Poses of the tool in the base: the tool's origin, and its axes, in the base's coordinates. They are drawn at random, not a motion.
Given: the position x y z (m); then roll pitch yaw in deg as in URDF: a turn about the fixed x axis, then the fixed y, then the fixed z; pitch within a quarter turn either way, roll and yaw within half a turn.
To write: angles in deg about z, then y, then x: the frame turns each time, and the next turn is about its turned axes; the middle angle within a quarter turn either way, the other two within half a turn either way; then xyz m. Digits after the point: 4 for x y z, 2 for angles.
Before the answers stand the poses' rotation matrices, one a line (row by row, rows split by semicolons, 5 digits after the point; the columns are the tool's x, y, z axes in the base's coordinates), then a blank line. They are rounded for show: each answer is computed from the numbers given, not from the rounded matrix.
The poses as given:
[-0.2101 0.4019 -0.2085 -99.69 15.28 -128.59]
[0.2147 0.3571 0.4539 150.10 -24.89 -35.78]
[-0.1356 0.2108 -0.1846 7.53 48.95 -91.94]
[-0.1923 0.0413 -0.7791 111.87 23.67 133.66]
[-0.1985 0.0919 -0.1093 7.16 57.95 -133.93]
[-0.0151 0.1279 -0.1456 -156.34 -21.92 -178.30]
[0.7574 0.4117 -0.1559 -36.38 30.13 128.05]
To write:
-0.60169 0.03047 0.79815; -0.75400 0.30804 -0.58017; -0.26354 -0.95089 -0.16237
0.73592 -0.67706 0.00454; -0.53037 -0.58062 -0.61773; 0.42088 0.45219 -0.78638
-0.02223 0.98746 -0.15628; -0.65634 -0.13233 -0.74277; -0.75414 0.08606 0.65105
-0.63230 0.01227 0.77463; 0.66259 0.52671 0.53250; -0.40147 0.84996 -0.34116
-0.36816 0.64128 -0.67322; -0.38217 -0.76445 -0.51919; -0.84759 0.06614 0.52652
-0.92730 -0.17692 -0.32988; -0.02752 0.91110 -0.41128; 0.37331 -0.37230 -0.84973
-0.53307 -0.45049 -0.71617; 0.68108 -0.73068 -0.04734; -0.50196 -0.51300 0.69632

[-128.59 15.28 -99.69 -0.2101 0.4019 -0.2085]
[-35.78 -24.89 150.10 0.2147 0.3571 0.4539]
[-91.94 48.95 7.53 -0.1356 0.2108 -0.1846]
[133.66 23.67 111.87 -0.1923 0.0413 -0.7791]
[-133.93 57.95 7.16 -0.1985 0.0919 -0.1093]
[-178.30 -21.92 -156.34 -0.0151 0.1279 -0.1456]
[128.05 30.13 -36.38 0.7574 0.4117 -0.1559]

